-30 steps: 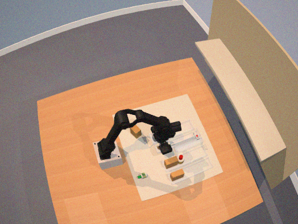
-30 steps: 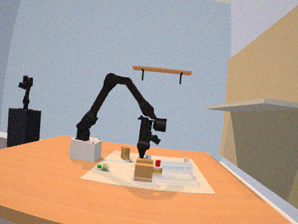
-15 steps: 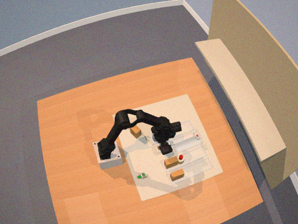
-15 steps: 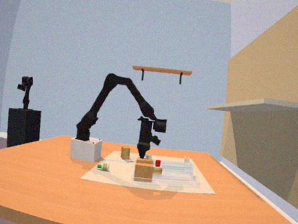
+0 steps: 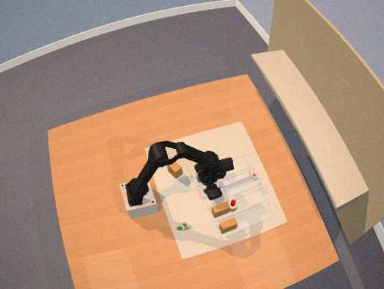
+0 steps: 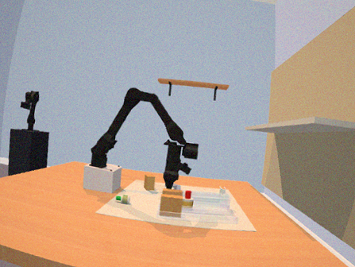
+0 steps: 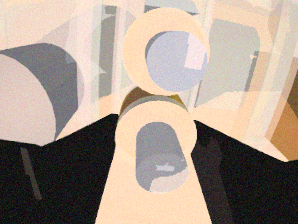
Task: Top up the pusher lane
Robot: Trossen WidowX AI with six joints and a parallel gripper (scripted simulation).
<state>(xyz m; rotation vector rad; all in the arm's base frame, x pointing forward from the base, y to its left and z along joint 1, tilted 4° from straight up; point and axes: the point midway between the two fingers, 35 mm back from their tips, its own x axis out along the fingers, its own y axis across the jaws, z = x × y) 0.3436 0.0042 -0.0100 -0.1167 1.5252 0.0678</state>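
The grey can is 80 mm to the left of my gripper tip and 10 mm below it. Also, from my gripper tip: clear pusher lane: 140 mm ahead, 20 mm below, 10 mm to the right.
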